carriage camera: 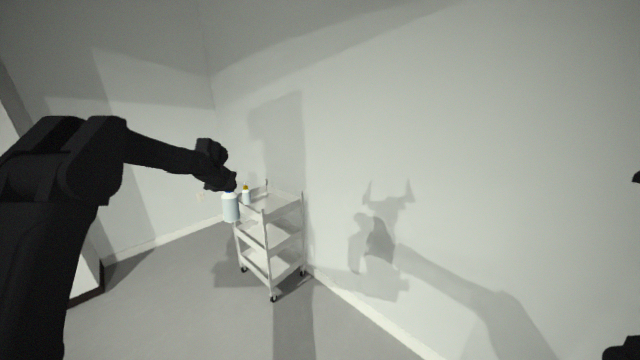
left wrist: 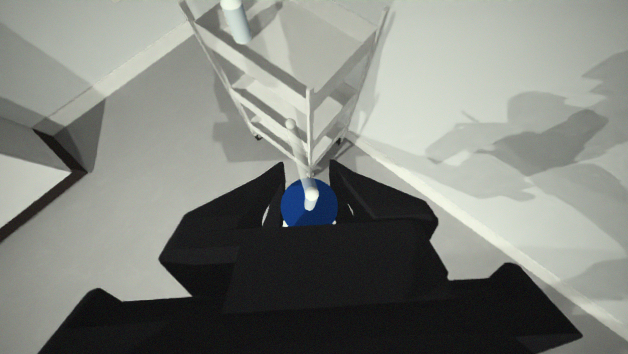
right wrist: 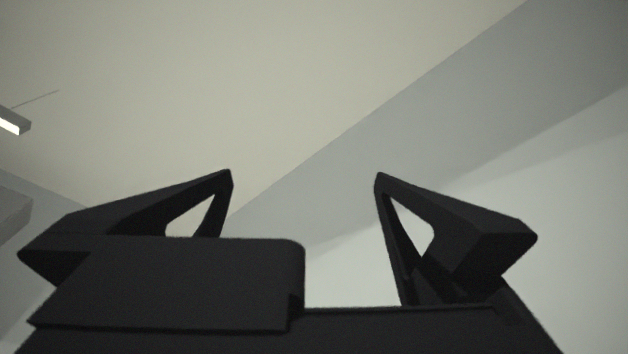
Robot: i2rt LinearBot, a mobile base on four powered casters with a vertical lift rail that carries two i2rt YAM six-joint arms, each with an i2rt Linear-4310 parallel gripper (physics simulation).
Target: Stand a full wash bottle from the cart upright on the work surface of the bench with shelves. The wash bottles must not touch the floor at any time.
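Places are measured from the left arm's base along level axes (x ahead, y left, z up), in metres.
Where they show: left gripper, fingertip midpoint: (carriage camera: 232,187) (left wrist: 307,168); right gripper, fingertip midpoint: (right wrist: 304,178).
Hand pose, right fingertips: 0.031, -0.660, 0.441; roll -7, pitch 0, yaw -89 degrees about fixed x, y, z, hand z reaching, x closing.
Note:
Each offset is from my right fingertips to the top centre of the thing, as dx, dy, dz. "pt": to the spot under its first point.
My left gripper (carriage camera: 230,186) (left wrist: 307,168) is shut on the blue-capped wash bottle {+0.564, +0.663, -0.250} (carriage camera: 230,207) (left wrist: 309,207), which hangs upright in front of the cart, apart from it. Its white spout points toward the cart in the left wrist view. The white three-tier cart {pt +0.861, +0.638, -0.734} (carriage camera: 265,235) (left wrist: 309,120) stands by the wall. A second wash bottle {+1.185, +0.841, -0.492} (carriage camera: 246,195) (left wrist: 237,22) with a yellow cap stands upright on the cart's top tier, near its left corner. My right gripper (right wrist: 304,178) is open and empty. The bench with shelves cannot be made out for certain.
A long wall (carriage camera: 450,150) runs behind the cart and to the right. A white piece with a dark base (carriage camera: 86,299) (left wrist: 75,175) stands at the left on the floor. A grey box-like edge (right wrist: 15,207) and a ceiling lamp (right wrist: 15,121) show in the right wrist view.

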